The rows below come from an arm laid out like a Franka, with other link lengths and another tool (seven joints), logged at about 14 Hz.
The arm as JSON. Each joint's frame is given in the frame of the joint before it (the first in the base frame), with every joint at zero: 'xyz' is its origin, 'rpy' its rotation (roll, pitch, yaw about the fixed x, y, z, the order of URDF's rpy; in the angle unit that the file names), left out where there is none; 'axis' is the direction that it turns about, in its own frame. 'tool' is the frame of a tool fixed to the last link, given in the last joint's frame.
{
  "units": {
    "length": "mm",
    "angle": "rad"
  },
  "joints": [
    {
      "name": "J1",
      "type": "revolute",
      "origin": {
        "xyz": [
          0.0,
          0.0,
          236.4
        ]
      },
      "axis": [
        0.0,
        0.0,
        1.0
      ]
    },
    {
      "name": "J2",
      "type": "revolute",
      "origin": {
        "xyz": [
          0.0,
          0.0,
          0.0
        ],
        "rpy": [
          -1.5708,
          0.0,
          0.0
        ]
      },
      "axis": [
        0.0,
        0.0,
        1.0
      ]
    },
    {
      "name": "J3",
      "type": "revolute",
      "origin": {
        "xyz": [
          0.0,
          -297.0,
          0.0
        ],
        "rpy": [
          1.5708,
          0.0,
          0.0
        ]
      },
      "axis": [
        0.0,
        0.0,
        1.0
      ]
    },
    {
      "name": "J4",
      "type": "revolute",
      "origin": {
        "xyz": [
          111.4,
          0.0,
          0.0
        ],
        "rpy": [
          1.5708,
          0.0,
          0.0
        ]
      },
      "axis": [
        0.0,
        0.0,
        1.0
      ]
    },
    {
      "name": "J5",
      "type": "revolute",
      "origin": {
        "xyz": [
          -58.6,
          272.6,
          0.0
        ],
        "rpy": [
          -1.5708,
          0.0,
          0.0
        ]
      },
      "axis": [
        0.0,
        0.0,
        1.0
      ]
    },
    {
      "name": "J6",
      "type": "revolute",
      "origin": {
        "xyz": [
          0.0,
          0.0,
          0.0
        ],
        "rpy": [
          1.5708,
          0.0,
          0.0
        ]
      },
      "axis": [
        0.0,
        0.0,
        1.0
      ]
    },
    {
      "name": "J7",
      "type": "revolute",
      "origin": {
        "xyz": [
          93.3,
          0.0,
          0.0
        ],
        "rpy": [
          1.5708,
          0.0,
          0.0
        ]
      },
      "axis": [
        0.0,
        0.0,
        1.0
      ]
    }
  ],
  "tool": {
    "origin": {
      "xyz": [
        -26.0,
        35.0,
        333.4
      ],
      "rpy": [
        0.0,
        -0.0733,
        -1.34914
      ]
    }
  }
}
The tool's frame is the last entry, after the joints.
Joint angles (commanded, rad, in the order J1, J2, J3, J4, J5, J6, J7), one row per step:
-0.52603 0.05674 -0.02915 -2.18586 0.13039 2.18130 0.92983
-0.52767 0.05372 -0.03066 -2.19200 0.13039 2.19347 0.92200
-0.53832 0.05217 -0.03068 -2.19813 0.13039 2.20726 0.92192
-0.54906 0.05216 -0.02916 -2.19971 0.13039 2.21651 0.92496
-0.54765 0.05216 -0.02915 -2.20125 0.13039 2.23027 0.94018
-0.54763 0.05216 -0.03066 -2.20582 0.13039 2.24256 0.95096
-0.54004 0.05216 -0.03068 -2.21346 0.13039 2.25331 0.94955
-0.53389 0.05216 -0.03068 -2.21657 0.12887 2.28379 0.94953
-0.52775 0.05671 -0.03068 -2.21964 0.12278 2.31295 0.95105
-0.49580 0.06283 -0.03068 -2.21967 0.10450 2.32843 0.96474
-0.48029 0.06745 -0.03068 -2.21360 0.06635 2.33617 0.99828
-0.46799 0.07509 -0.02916 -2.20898 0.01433 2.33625 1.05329
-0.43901 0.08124 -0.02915 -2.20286 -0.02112 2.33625 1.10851
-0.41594 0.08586 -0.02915 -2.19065 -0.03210 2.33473 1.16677
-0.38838 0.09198 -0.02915 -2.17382 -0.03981 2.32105 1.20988
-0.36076 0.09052 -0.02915 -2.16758 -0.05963 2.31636 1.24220
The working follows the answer.
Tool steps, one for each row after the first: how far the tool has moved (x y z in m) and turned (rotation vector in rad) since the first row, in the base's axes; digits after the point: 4 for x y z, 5 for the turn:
0.0005 -0.0027 -0.0002 -0.00564 -0.00799 0.00340
-0.0001 -0.0080 -0.0008 -0.01148 -0.01507 -0.00857
0.0000 -0.0128 -0.0009 -0.01616 -0.02071 -0.02174
0.0037 -0.0142 -0.0008 -0.02326 -0.02869 -0.03681
0.0052 -0.0158 -0.0016 -0.02798 -0.03341 -0.05024
0.0065 -0.0134 -0.0034 -0.03024 -0.03575 -0.04233
0.0144 -0.0169 -0.0028 -0.04742 -0.05707 -0.03817
0.0207 -0.0203 -0.0042 -0.06427 -0.07167 -0.03221
0.0286 -0.0130 -0.0062 -0.07991 -0.07226 -0.00271
0.0321 -0.0148 -0.0063 -0.10727 -0.06500 0.00508
0.0315 -0.0169 -0.0087 -0.13724 -0.04299 0.00011
0.0368 -0.0107 -0.0096 -0.15872 -0.03179 -0.00162
0.0457 -0.0033 -0.0080 -0.16710 -0.03382 -0.02971
0.0533 0.0071 -0.0065 -0.17018 -0.02974 -0.04023
0.0588 0.0153 -0.0042 -0.18418 -0.02930 -0.03209

Tool pose at each row, in the base's axes (x y z in m, rotation vector in rad; rounded; the steps above come from the unrounded poses):
0.3636 -0.1885 0.0686 -2.99550 0.31512 0.11867
0.3641 -0.1912 0.0684 -3.00143 0.31005 0.10629
0.3636 -0.1965 0.0677 -3.00454 0.32811 0.09373
0.3637 -0.2013 0.0676 -3.00620 0.34796 0.08333
0.3674 -0.2027 0.0678 -3.00952 0.37086 0.06886
0.3688 -0.2043 0.0670 -3.01085 0.39127 0.05975
0.3701 -0.2019 0.0652 -3.01474 0.37954 0.05666
0.3780 -0.2054 0.0657 -3.03105 0.37380 0.02225
0.3843 -0.2088 0.0644 -3.04767 0.36596 -0.00203
0.3922 -0.2015 0.0623 -3.06919 0.32353 -0.00258
0.3957 -0.2033 0.0622 -3.09830 0.31660 0.00489
0.3951 -0.2054 0.0599 3.11927 -0.33043 -0.03368
0.4004 -0.1992 0.0589 3.09626 -0.33295 -0.04701
0.4093 -0.1918 0.0605 3.08440 -0.37562 -0.03961
0.4169 -0.1814 0.0621 3.07920 -0.39195 -0.04428
0.4224 -0.1732 0.0643 3.06652 -0.37846 -0.04326

